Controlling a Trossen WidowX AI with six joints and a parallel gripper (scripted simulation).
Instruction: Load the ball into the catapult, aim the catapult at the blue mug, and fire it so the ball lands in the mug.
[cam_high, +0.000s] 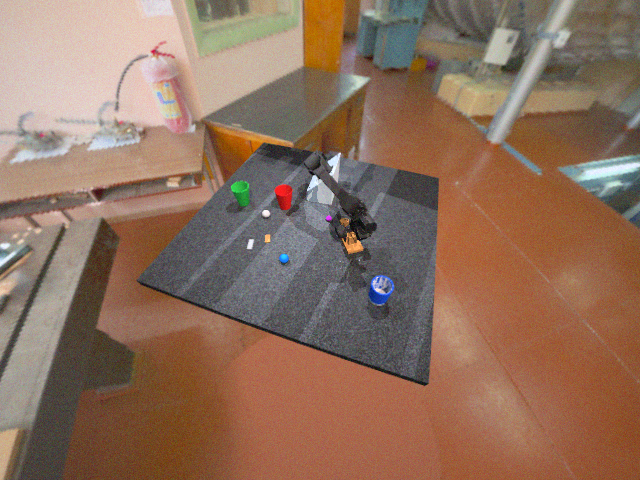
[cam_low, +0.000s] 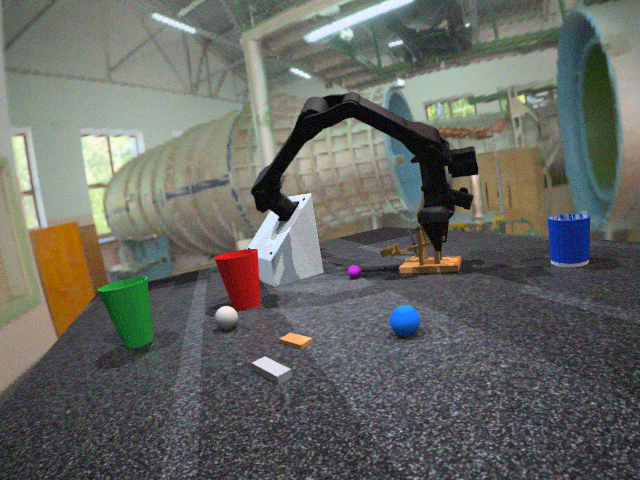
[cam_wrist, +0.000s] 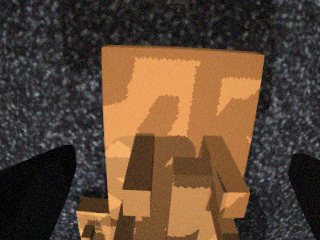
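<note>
Now: the purple ball 15 cm behind my gripper tip, 16 cm to the right of it and 4 cm below it. Also, from my gripper tip: blue ball (17 cm ahead, 30 cm to the right, 3 cm below); blue mug (25 cm ahead, 15 cm to the left, 2 cm below); catapult (7 cm behind, 3 cm to the right).
</note>
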